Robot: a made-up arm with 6 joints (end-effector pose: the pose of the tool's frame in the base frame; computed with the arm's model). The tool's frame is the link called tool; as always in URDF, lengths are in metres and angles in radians. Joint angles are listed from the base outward.
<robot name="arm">
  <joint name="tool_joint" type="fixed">
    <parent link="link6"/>
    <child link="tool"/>
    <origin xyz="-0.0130 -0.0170 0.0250" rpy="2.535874 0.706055 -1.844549"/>
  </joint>
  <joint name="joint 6" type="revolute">
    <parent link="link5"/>
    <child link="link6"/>
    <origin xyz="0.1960 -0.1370 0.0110" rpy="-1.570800 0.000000 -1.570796"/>
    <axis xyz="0 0 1"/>
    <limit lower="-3.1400" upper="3.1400" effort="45" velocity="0.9"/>
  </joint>
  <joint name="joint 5" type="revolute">
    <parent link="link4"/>
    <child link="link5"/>
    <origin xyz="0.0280 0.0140 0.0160" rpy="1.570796 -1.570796 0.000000"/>
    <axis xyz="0 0 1"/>
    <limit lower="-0.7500" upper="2.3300" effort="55" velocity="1.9"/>
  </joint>
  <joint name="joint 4" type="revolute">
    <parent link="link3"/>
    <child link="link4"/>
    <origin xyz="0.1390 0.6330 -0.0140" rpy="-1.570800 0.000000 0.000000"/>
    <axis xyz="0 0 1"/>
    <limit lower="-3.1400" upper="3.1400" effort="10" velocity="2.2"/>
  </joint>
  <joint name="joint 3" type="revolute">
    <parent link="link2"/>
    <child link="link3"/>
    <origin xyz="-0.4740 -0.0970 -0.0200" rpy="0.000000 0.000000 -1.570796"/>
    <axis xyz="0 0 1"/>
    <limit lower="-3.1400" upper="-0.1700" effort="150" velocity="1.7"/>
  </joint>
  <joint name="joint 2" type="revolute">
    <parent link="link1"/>
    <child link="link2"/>
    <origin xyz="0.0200 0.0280 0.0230" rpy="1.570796 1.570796 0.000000"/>
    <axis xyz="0 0 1"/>
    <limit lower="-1.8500" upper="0.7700" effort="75" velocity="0.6"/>
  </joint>
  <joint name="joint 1" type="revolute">
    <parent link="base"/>
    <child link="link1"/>
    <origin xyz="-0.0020 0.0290 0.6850" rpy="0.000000 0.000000 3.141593"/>
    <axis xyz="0 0 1"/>
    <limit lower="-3.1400" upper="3.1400" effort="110" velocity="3.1"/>
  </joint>
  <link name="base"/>
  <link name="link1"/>
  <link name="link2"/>
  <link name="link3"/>
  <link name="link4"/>
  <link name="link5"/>
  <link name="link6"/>
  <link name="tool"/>
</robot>
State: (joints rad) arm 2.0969 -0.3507 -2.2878 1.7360 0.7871 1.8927
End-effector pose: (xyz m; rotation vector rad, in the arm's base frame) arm -0.0744 0.2441 2.0596 1.8931 0.7542 0.4445
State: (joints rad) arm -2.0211 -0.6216 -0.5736 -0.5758 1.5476 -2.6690
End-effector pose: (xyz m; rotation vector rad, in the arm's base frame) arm -0.3952 -0.3582 0.8517 1.2639 -1.2912 1.7110
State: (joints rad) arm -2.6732 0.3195 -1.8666 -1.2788 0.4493 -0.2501
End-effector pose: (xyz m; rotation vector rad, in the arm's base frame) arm -1.0145 -0.4603 1.2469 -0.3495 0.6375 0.3738
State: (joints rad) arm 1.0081 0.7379 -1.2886 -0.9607 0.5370 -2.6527
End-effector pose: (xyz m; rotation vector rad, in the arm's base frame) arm 0.5708 0.8499 0.3111 -0.5806 -1.1738 -0.2763
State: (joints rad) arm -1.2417 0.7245 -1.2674 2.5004 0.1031 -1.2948
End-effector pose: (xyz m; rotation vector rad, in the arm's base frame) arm 0.1540 -0.8178 0.2625 -1.2041 -0.9781 -0.7276
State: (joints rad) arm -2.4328 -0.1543 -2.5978 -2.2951 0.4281 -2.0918
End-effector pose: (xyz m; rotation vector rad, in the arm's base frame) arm -0.1845 -0.1183 2.0729 1.9147 0.7909 -0.3307
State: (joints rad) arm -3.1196 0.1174 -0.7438 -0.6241 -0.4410 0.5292
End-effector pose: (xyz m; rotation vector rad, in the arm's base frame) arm -0.8598 -0.0852 0.7174 -1.6580 0.2838 -0.6276
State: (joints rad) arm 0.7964 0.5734 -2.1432 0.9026 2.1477 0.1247
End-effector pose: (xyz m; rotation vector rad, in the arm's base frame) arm 0.5749 0.7976 1.0640 1.7312 -0.5124 1.5506
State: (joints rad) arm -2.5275 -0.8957 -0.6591 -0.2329 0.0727 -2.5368
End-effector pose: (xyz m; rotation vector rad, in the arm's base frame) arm -0.4847 -0.2487 1.3561 0.6671 0.6189 1.3574
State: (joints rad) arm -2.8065 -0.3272 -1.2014 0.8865 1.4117 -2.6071
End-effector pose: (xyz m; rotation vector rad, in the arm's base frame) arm -0.6845 -0.2647 1.1673 -0.7181 -0.4708 1.5701
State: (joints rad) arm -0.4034 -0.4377 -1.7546 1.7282 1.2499 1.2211
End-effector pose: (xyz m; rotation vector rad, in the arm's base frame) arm 0.4517 -0.0898 1.8212 1.0405 -1.8309 -0.5994
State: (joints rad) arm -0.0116 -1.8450 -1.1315 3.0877 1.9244 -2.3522
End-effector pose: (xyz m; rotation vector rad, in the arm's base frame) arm -0.7482 0.0120 1.4215 0.3590 0.3986 0.6097
